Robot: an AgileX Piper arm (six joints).
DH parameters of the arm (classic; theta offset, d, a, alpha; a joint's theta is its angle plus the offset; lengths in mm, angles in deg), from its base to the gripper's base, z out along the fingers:
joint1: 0 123 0 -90
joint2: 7.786 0 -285.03 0
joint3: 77.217 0 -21.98 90
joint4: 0 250.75 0 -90
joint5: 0 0 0 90
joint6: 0 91 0 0
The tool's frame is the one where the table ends.
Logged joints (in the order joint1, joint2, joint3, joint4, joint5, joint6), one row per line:
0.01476 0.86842 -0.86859 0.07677 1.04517 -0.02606
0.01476 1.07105 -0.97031 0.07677 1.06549 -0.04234
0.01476 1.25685 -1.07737 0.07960 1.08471 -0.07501
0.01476 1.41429 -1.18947 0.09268 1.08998 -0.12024
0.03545 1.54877 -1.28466 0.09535 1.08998 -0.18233
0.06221 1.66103 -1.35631 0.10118 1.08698 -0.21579
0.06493 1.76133 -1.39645 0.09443 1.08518 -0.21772
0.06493 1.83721 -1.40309 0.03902 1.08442 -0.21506
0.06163 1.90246 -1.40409 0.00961 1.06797 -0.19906
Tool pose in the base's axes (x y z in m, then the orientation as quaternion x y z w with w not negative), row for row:
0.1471 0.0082 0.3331 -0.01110 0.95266 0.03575 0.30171
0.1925 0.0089 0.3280 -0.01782 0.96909 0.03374 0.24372
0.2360 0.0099 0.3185 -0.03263 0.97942 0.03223 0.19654
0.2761 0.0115 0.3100 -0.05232 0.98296 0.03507 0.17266
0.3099 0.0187 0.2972 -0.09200 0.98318 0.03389 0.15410
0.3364 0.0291 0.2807 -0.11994 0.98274 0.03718 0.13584
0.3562 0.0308 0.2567 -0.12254 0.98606 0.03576 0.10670
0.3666 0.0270 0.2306 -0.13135 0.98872 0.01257 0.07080
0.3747 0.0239 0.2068 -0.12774 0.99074 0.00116 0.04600
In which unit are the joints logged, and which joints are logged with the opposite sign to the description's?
The joints are logged in radians. Opposite sign: none.
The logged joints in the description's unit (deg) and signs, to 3 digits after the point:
0.846 49.757 -49.767 4.399 59.884 -1.493
0.846 61.367 -55.595 4.399 61.048 -2.426
0.846 72.012 -61.729 4.561 62.149 -4.298
0.846 81.033 -68.152 5.310 62.451 -6.889
2.031 88.738 -73.606 5.463 62.451 -10.447
3.564 95.170 -77.711 5.797 62.279 -12.364
3.720 100.917 -80.011 5.410 62.176 -12.474
3.720 105.264 -80.391 2.236 62.133 -12.322
3.531 109.003 -80.448 0.551 61.190 -11.405

